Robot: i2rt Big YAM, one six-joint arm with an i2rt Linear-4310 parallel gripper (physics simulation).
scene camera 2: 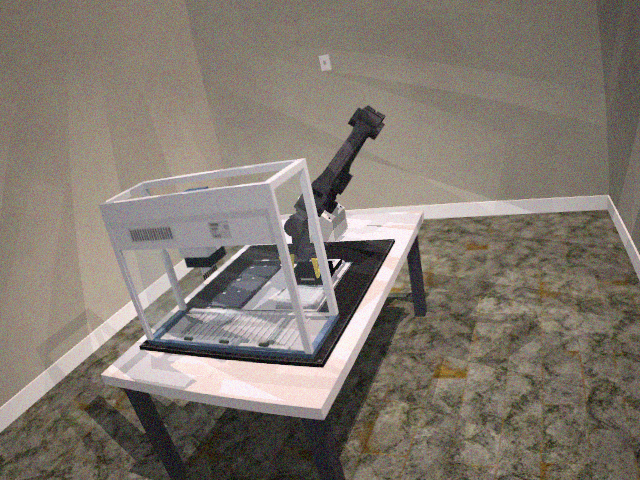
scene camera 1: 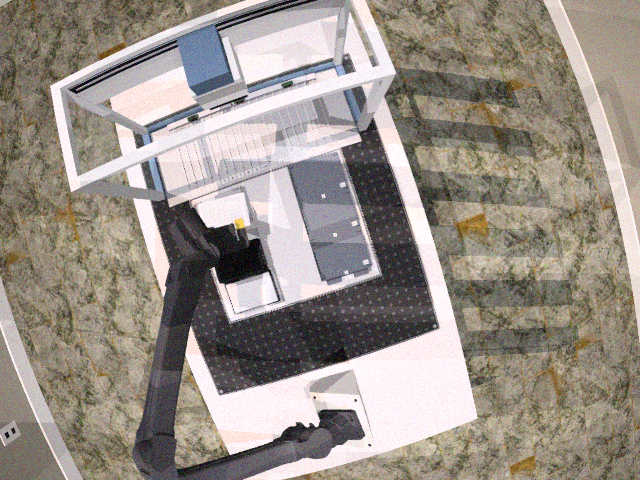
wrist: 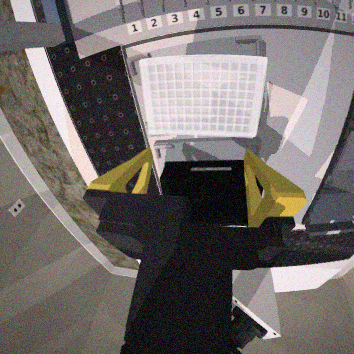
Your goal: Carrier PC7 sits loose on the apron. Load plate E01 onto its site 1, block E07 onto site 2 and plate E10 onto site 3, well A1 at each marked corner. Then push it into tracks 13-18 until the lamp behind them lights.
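Places are measured from the arm's base along level axes (x left, y ahead, z down), in centimetres.
Pixels of known places: gripper, fingertip midpoint: [scene camera 2: 304, 277] [scene camera 1: 222, 232] [wrist: 196, 151]; arm's base, origin of the base link: [scene camera 1: 343, 423] [wrist: 249, 320].
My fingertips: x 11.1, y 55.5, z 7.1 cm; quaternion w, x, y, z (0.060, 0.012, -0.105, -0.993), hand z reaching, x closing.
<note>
For each thing: its top centre in the pictures, then the offset to it from my fingertips. "spot": a spot on its surface instead. Level surfaces: height alone.
- long dark grey plate, middle of its top: [scene camera 1: 330, 217] [scene camera 2: 245, 279] dx -26.2, dy -6.0, dz +3.1 cm
- white gridded plate, middle of its top: [wrist: 200, 98] [scene camera 1: 222, 214] dx -0.9, dy +4.5, dz +2.9 cm
- black block, middle of its top: [wrist: 210, 207] [scene camera 1: 237, 262] [scene camera 2: 310, 266] dx -0.8, dy -8.2, dz +0.0 cm
- flat white plate, middle of its top: [scene camera 1: 251, 292] dx -0.6, dy -16.9, dz +3.4 cm
- blue head, surface spot: [scene camera 1: 206, 59] spot: dx -15.2, dy +26.8, dz -39.9 cm
- black dotted mat, its level: dz +6.1 cm
Carrier PC7, a long dark grey plate [scene camera 1: 333, 219] [scene camera 2: 245, 284] [wrist: 336, 172] with small white marks, lies on the right of the apron in scene camera 1. At the apron's left stand a white gridded plate [scene camera 1: 223, 208] [wrist: 205, 95], a black block [scene camera 1: 244, 262] [wrist: 205, 195] and a flat white plate [scene camera 1: 253, 293], in a row. Their names cannot be read. My gripper [scene camera 2: 305, 266] [wrist: 196, 151] is open and empty. Its yellow fingers stand wide apart over the black block's side of the row, with the gridded plate beyond them. The arm hides part of the row in scene camera 1.
The slotted track deck [scene camera 1: 242, 139] [scene camera 2: 232, 328] lies beyond the apron, with number labels [wrist: 218, 11] at its near edge. A white frame [scene camera 1: 232, 126] [scene camera 2: 289, 268] surrounds it, carrying a blue head [scene camera 1: 206, 59]. A black dotted mat [scene camera 1: 310, 330] surrounds the apron.
</note>
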